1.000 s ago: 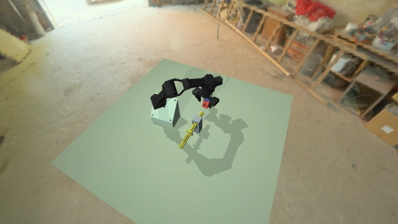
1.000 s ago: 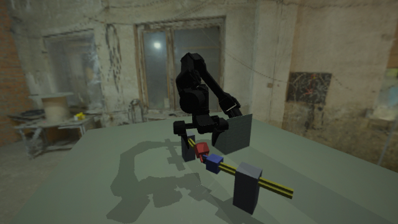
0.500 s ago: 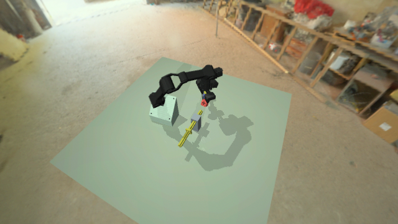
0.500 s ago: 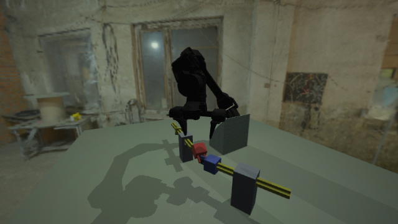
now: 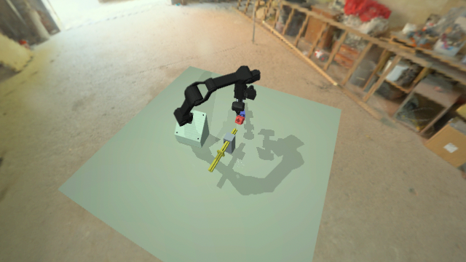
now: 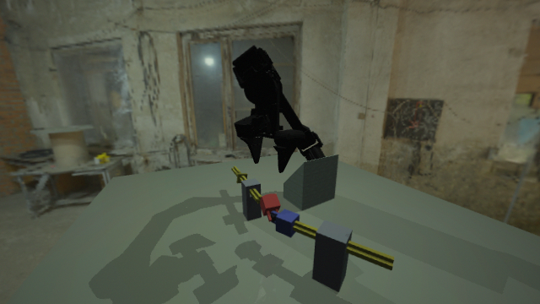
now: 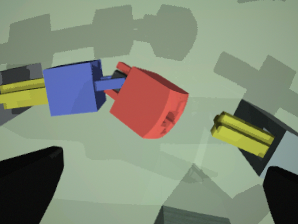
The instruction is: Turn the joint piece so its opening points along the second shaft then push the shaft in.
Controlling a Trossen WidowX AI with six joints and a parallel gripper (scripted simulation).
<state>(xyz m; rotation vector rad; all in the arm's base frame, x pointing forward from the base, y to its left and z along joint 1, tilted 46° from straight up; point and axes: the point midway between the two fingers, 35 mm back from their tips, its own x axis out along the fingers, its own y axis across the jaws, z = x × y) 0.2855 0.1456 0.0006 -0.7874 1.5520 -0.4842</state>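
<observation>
Right now my gripper tip is 1 cm to the right of the red joint piece and 10 cm above it.
</observation>
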